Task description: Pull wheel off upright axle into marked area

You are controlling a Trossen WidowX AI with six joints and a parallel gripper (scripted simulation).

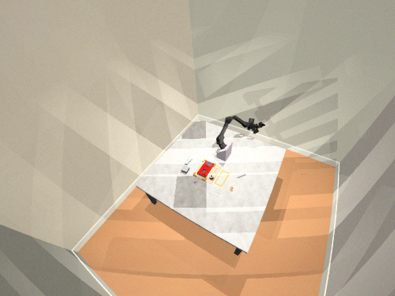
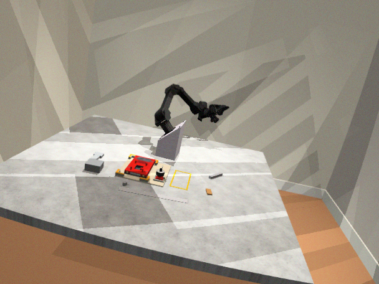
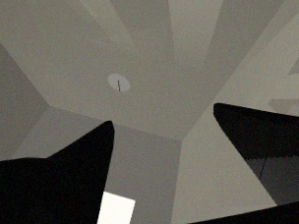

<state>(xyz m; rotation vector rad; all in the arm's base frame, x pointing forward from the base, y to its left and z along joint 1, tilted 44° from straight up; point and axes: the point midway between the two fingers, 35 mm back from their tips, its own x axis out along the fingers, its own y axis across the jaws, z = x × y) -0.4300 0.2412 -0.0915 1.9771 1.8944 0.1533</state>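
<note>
My gripper tip is 77 cm short of the wheel, 25 cm above it and 19 cm to the left of it. Also, from my gripper tip: axle (78 cm ahead, 25 cm below, 19 cm to the right); then long thin strip (92 cm ahead, 28 cm below, 17 cm to the right); then brown block (76 cm ahead, 28 cm below, 5 cm to the left).
</note>
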